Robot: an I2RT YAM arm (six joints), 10 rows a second.
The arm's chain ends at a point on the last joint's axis. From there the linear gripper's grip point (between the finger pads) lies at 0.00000 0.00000 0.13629 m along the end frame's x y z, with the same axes.
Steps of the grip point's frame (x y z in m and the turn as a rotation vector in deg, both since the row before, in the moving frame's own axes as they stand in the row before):
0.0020, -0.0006, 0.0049, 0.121, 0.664, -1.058
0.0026, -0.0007, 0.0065, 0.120, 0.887, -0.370
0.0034, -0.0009, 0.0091, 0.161, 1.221, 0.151
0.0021, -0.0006, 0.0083, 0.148, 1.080, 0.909
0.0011, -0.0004, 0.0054, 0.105, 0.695, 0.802
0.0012, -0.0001, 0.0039, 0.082, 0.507, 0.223
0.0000, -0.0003, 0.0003, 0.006, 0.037, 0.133
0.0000, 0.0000, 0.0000, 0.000, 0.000, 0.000
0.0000, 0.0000, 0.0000, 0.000, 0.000, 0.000
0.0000, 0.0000, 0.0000, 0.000, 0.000, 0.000
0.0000, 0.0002, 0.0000, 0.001, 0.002, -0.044
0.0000, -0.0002, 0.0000, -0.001, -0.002, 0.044
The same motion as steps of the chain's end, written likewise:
0.0004, -0.0003, 0.0049, 0.121, 0.664, -1.058
0.0005, -0.0004, 0.0065, 0.120, 0.887, -0.370
0.0005, -0.0005, 0.0091, 0.161, 1.221, 0.151
-0.0005, -0.0003, 0.0083, 0.148, 1.080, 0.909
-0.0006, -0.0002, 0.0054, 0.105, 0.695, 0.802
0.0000, 0.0001, 0.0039, 0.082, 0.507, 0.223
-0.0001, -0.0003, 0.0003, 0.006, 0.037, 0.133
0.0000, 0.0000, 0.0000, 0.000, 0.000, 0.000
0.0000, 0.0000, 0.0000, 0.000, 0.000, 0.000
0.0000, 0.0000, 0.0000, 0.000, 0.000, 0.000
0.0000, 0.0002, 0.0000, 0.001, 0.002, -0.044
0.0000, -0.0002, 0.0000, -0.001, -0.002, 0.044

